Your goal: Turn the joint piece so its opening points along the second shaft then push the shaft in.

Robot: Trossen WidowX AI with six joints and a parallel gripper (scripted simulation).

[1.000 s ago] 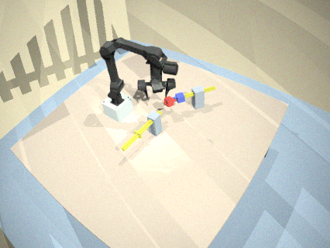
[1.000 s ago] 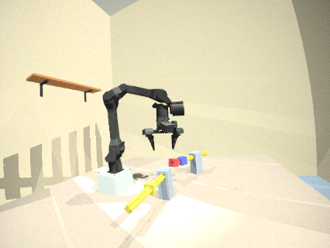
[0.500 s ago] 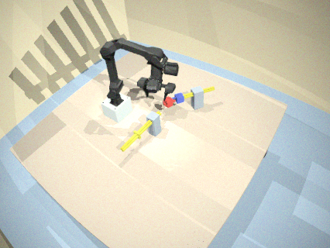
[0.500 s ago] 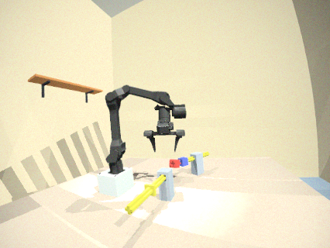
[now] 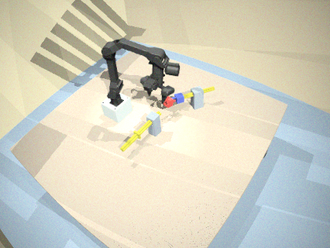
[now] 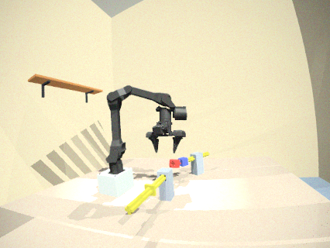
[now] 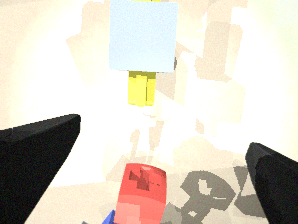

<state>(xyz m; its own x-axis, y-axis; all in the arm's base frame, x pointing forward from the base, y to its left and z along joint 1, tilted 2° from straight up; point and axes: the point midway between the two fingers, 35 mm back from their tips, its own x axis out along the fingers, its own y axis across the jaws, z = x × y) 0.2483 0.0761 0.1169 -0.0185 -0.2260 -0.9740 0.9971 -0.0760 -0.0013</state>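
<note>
Now: gripper tip 90 mm to the right of the red joint piece, 70 mm above it and 10 mm short of it.
</note>
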